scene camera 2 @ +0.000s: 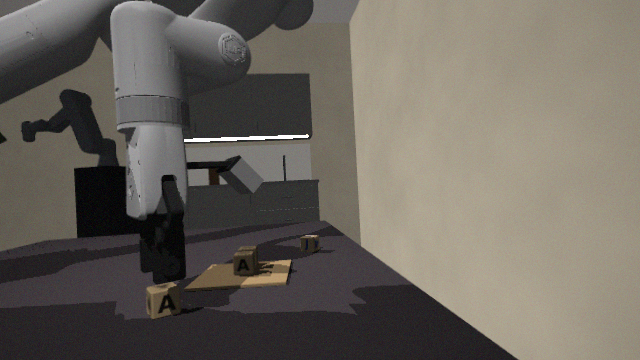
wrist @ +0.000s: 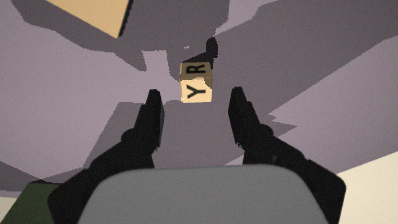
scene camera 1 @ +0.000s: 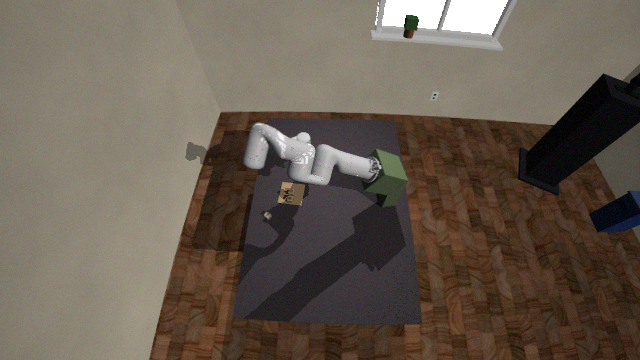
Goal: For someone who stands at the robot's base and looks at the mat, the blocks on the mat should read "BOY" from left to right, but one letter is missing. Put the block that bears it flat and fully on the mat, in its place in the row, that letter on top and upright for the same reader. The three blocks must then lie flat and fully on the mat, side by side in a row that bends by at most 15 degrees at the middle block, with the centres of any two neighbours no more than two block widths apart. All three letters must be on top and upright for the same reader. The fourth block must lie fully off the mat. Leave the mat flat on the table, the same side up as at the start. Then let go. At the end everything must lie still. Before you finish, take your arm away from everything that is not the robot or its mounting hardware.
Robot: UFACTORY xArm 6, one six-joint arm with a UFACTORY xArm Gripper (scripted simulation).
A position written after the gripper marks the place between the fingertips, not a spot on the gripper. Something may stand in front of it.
In view: the gripper point(wrist: 196, 100) and a tan mat point(scene camera 2: 268, 273).
